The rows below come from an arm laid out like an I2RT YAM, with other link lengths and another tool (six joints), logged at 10 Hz.
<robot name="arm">
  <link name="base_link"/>
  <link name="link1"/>
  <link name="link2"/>
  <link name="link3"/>
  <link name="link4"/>
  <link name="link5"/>
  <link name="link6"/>
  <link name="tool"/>
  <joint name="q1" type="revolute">
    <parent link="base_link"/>
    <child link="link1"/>
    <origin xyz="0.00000 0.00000 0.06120"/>
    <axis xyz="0 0 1"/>
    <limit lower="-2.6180" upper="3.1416"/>
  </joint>
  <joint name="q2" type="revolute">
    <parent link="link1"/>
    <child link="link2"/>
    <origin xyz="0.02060 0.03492 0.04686"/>
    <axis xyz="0 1 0"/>
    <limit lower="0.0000" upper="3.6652"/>
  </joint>
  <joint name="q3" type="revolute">
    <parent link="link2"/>
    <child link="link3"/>
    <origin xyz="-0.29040 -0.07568 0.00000"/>
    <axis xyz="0 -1 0"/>
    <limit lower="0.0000" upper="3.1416"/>
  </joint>
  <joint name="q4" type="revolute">
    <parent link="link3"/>
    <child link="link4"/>
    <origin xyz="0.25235 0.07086 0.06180"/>
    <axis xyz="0 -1 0"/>
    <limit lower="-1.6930" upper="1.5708"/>
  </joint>
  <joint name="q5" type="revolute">
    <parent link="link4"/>
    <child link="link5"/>
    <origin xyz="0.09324 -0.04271 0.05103"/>
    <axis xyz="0 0 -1"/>
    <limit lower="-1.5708" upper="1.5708"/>
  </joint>
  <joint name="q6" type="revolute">
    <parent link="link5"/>
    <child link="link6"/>
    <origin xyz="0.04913 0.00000 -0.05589"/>
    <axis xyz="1 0 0"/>
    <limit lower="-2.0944" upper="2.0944"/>
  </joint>
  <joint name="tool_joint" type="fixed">
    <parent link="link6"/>
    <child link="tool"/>
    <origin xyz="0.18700 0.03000 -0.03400" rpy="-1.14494 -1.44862 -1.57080"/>
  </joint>
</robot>
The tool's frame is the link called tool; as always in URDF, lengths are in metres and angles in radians.
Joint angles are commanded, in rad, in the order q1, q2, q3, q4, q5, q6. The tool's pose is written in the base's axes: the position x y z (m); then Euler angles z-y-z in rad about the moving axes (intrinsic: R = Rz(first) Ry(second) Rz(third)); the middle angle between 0 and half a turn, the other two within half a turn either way. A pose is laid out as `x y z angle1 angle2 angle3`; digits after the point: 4 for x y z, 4 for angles.
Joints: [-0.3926 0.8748 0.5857 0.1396 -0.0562 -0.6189]
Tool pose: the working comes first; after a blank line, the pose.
Where each joint sits with the arm in this pose, in the base's axes (m; each line is computed from the numbers above, not from the rounded line before):
q1: 0.0000 0.0000 0.0612
q2: 0.0324 0.0244 0.1081
q3: -0.1686 0.0257 0.3309
q4: 0.0983 -0.0081 0.3182
q5: 0.1741 -0.0858 0.3548
q6: 0.2123 -0.0986 0.2922
the tool: 0.3823 -0.1525 0.2198

0.3823 -0.1525 0.2198 0.0606 1.9040 2.7496
